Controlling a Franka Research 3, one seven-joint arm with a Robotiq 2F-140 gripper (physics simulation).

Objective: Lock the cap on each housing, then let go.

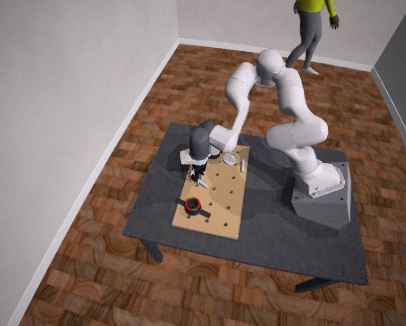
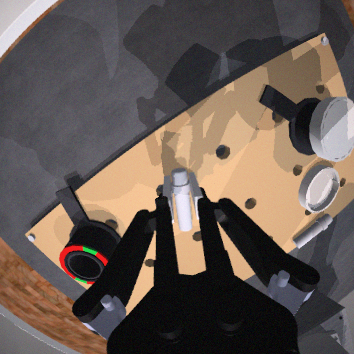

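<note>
One black housing with side arms and a red and green ring on top stands on the wooden board, with no cap on it. Another black housing stands at the board's other end, with a pale round cap on top; whether that cap is locked I cannot tell. A loose pale cap lies on the board near it. My gripper is shut on a white pin, low over the board between the housings.
A second pale pin lies near the board's edge beside the loose cap. The board has several dark holes and lies on a dark table. The robot's base stands at the table's right side. A person stands behind the table.
</note>
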